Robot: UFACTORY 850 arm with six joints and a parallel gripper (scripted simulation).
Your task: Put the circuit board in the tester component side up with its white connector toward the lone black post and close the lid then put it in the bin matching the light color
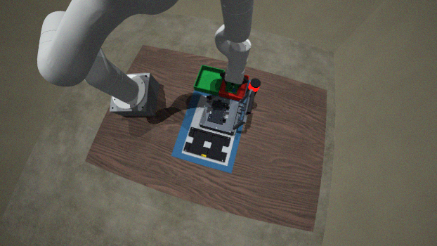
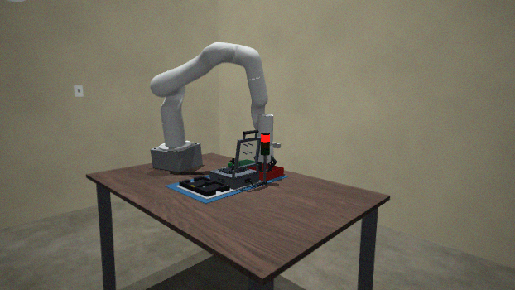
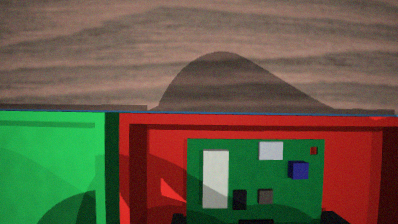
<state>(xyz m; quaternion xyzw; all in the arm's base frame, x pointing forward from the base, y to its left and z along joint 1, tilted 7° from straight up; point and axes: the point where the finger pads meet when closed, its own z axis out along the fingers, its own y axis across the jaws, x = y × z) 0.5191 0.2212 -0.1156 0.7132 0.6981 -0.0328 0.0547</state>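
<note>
The green circuit board lies 10 mm below my hand. From my hand the other things lie so: red bin: 10 mm to the right, 10 mm below, 10 mm ahead; then tester lid: 210 mm to the right, 160 mm above, 80 mm ahead; then green bin: 140 mm behind, 10 mm to the right, 10 mm below.
</note>
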